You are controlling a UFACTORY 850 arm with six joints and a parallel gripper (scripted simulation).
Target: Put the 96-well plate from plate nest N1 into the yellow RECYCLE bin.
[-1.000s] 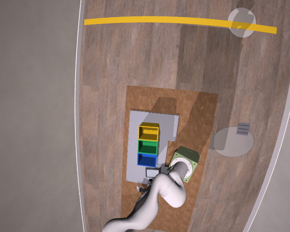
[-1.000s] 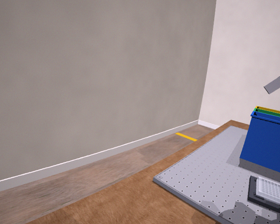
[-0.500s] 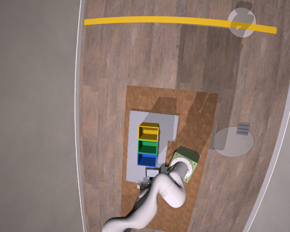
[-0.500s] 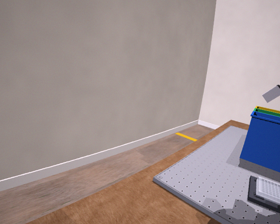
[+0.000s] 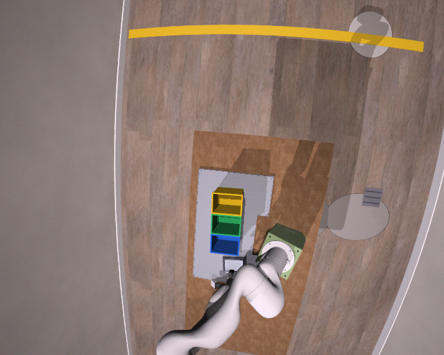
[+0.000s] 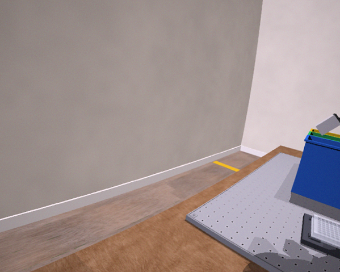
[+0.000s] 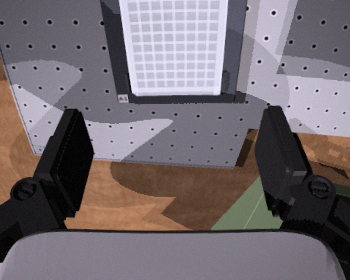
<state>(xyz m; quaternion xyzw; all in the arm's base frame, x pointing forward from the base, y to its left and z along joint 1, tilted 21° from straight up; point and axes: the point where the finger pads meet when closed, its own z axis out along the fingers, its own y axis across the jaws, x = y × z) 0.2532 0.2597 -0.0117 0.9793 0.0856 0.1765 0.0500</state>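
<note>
Now: hand 130 mm above the 96-well plate. The rest, counted from my hand: dark plate nest: 140 mm below; then green bin: 90 mm ahead, 370 mm to the right, 60 mm below; then blue bin: 80 mm ahead, 240 mm to the right, 60 mm below.
</note>
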